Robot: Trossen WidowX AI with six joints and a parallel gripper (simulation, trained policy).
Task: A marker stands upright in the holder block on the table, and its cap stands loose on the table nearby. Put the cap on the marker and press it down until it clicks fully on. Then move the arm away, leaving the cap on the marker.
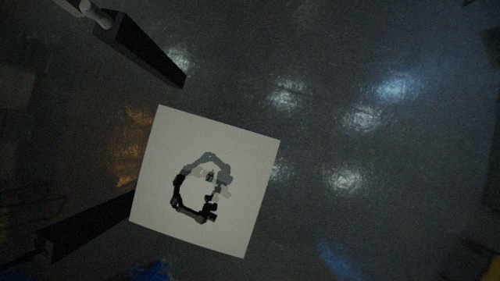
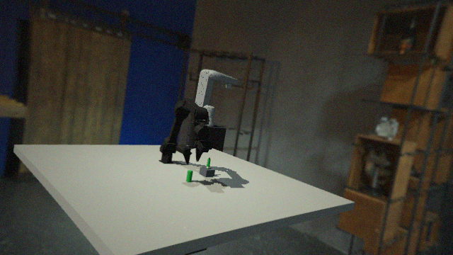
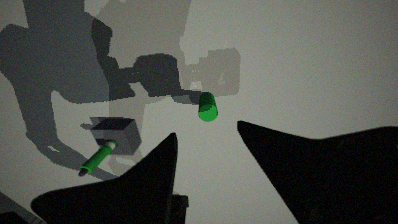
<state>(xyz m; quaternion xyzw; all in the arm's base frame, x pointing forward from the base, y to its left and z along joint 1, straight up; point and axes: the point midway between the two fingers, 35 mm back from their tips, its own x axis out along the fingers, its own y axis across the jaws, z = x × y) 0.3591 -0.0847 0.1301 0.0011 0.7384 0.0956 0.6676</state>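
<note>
Now: gripper tip 7 cm above the green cap. Also, from my gripper tip: holder block: 17 cm to the left, 8 cm below, 8 cm behind.
</note>
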